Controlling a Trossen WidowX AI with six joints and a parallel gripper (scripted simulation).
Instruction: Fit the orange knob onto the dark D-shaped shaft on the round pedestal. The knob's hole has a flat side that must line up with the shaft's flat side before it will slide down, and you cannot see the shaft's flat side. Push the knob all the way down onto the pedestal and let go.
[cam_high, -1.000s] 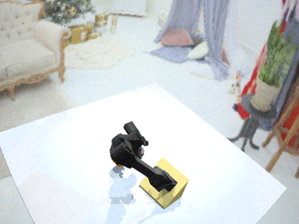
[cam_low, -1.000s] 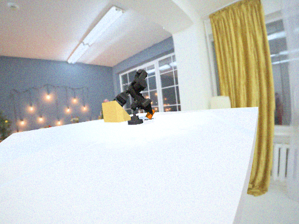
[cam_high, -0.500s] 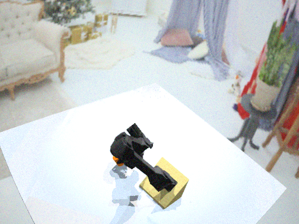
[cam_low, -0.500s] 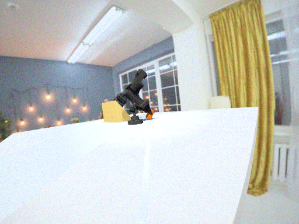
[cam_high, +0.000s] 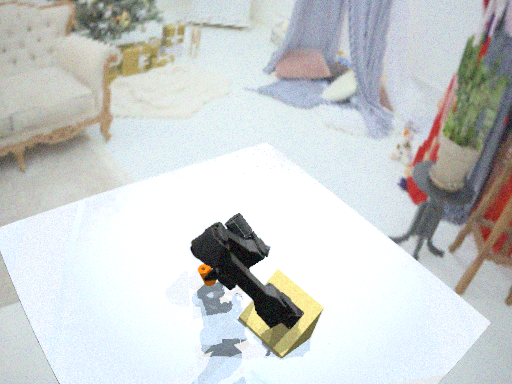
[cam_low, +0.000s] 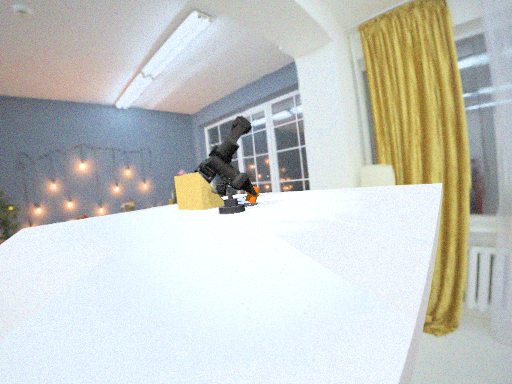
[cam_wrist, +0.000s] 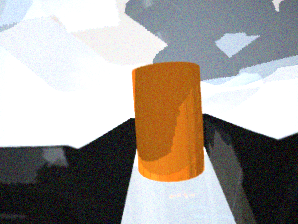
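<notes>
My gripper tip is now 10 mm to the left of the orange knob. Also, from my gripper tip: pedestal: 150 mm to the right, 20 mm ahead, 10 mm below.
</notes>
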